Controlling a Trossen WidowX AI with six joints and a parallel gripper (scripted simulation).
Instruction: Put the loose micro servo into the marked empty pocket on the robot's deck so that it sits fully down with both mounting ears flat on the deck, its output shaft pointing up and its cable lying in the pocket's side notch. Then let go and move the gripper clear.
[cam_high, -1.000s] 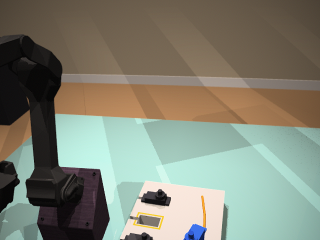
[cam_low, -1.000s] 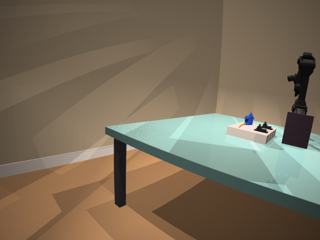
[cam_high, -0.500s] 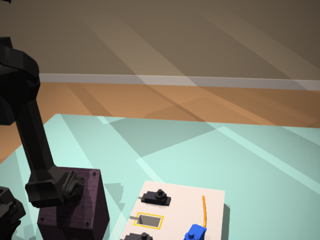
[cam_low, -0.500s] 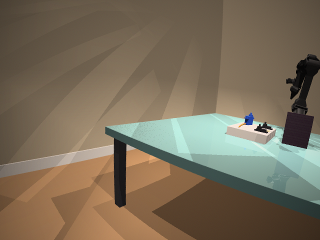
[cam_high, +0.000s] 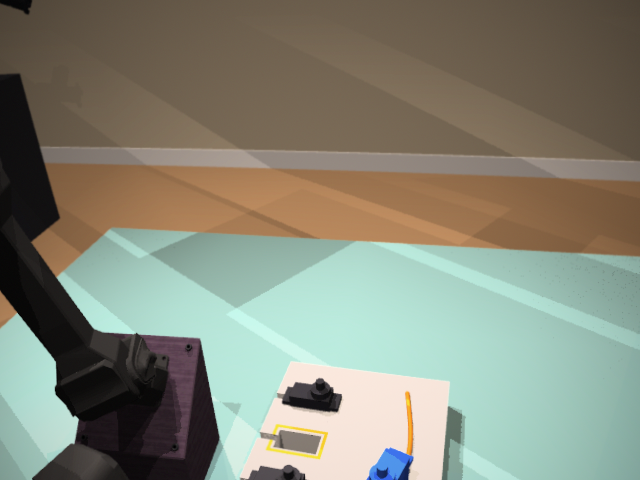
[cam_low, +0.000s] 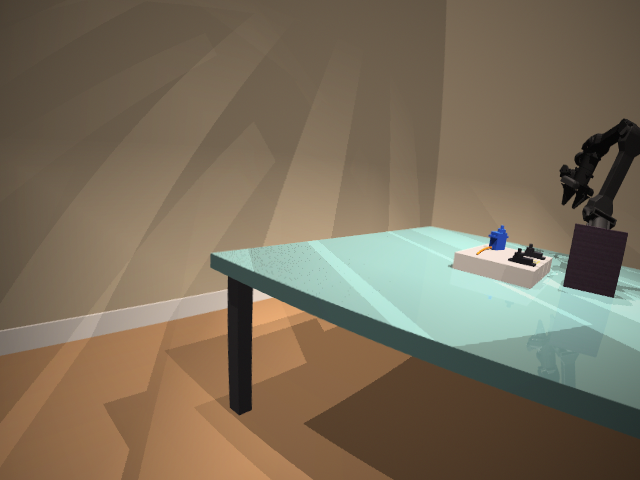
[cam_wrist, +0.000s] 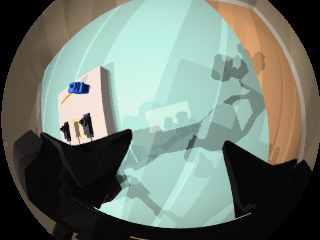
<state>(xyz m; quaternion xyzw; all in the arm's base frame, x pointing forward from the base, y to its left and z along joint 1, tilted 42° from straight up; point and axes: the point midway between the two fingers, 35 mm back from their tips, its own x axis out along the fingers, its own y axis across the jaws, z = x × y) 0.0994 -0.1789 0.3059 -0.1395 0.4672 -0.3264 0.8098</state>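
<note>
The deck is 34 cm to the left of my gripper tip, 19 cm below it and 19 cm ahead of it.
</note>
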